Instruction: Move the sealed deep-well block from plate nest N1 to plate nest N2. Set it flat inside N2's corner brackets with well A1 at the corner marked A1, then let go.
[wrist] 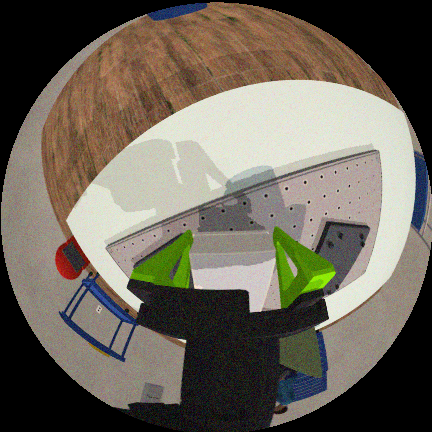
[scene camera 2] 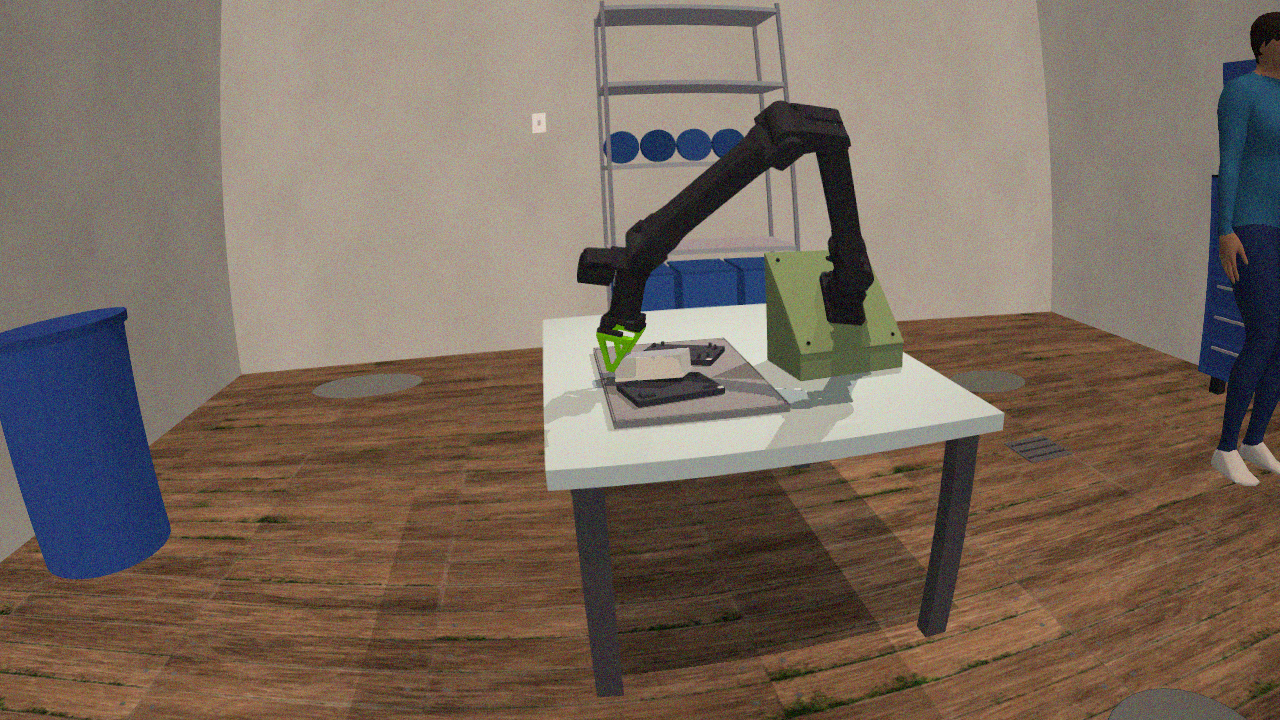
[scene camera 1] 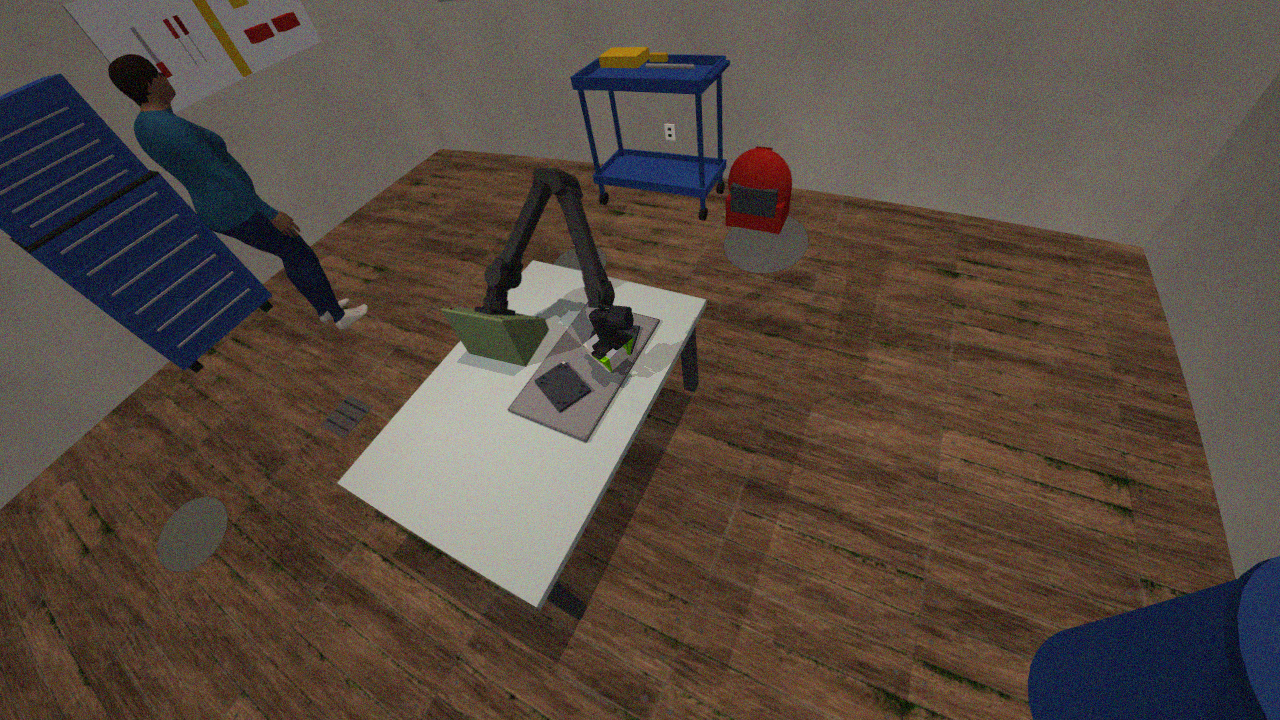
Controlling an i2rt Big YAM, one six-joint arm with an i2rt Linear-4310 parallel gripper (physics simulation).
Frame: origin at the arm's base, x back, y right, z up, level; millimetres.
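Seen in the pictures: gripper, fingertip midpoint: (wrist: pixel 232 232) (scene camera 2: pixel 615 366) (scene camera 1: pixel 619 362); arm's base, origin of the base link: (wrist: pixel 284 363) (scene camera 2: pixel 841 300) (scene camera 1: pixel 494 313).
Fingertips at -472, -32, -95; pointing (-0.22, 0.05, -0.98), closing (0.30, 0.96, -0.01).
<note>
Pixels of each thing's top centre, then the offset from my fingertips to it, as dx, dy, dz. Level surfaces: height alone.
- pale deep-well block, middle of its top: (wrist: pixel 230 302) (scene camera 2: pixel 652 348) (scene camera 1: pixel 603 344) +69, -24, +34
- perforated board, middle of its top: (wrist: pixel 269 281) (scene camera 2: pixel 678 372) (scene camera 1: pixel 586 361) +123, +22, -27
- nest, middle of its top: (wrist: pixel 336 272) (scene camera 2: pixel 680 346) (scene camera 1: pixel 561 382) +143, +142, -6
- white table, its level: dz -41
My gripper (scene camera 1: pixel 617 354) (scene camera 2: pixel 620 351) (wrist: pixel 232 232), with green fingers, is shut on the pale deep-well block (scene camera 2: pixel 657 364) (wrist: pixel 232 272), one finger on each side. The block looks level and hangs a little above the perforated board (scene camera 1: pixel 572 425) (scene camera 2: pixel 751 402) (wrist: pixel 310 190), between the two dark plate nests. One nest (scene camera 1: pixel 562 388) (scene camera 2: pixel 671 389) (wrist: pixel 350 255) is nearer scene camera 2 and shows its raised brackets. The other nest (scene camera 2: pixel 707 355) (wrist: pixel 156 251) is partly hidden by the block and fingers. The N1, N2 and A1 marks are too small to read.
A green sloped housing (scene camera 1: pixel 496 336) (scene camera 2: pixel 792 313) (wrist: pixel 302 350) stands beside the board on the white table (scene camera 1: pixel 465 474) (scene camera 2: pixel 921 402) (wrist: pixel 300 110), next to the arm's base. A person (scene camera 1: pixel 192 170) (scene camera 2: pixel 1253 170) stands beyond the table.
</note>
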